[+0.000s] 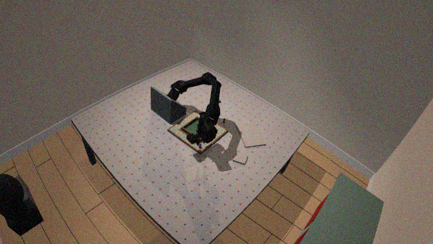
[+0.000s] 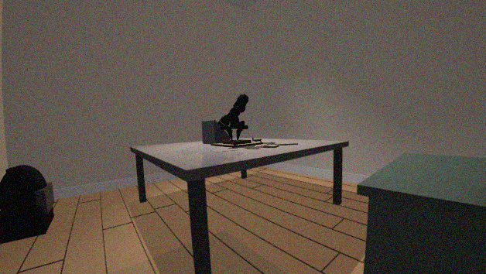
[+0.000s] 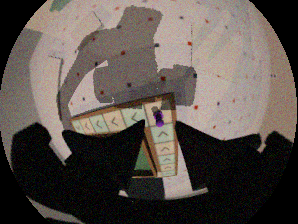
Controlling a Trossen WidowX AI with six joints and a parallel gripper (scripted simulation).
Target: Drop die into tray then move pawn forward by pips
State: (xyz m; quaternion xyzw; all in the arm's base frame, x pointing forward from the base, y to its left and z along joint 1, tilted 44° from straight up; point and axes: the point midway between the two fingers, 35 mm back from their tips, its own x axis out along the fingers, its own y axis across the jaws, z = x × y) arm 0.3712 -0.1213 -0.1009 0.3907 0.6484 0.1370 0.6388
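Now: gripper tip 2 cm above the purple pawn. Round my gripper tip: grey die: 10 cm behind, 13 cm to the left, 2 cm below; then pale sheet: 8 cm ahead, 17 cm to the right, 5 cm below; then green dice tray: 10 cm behind, 12 cm to the left, 4 cm below.
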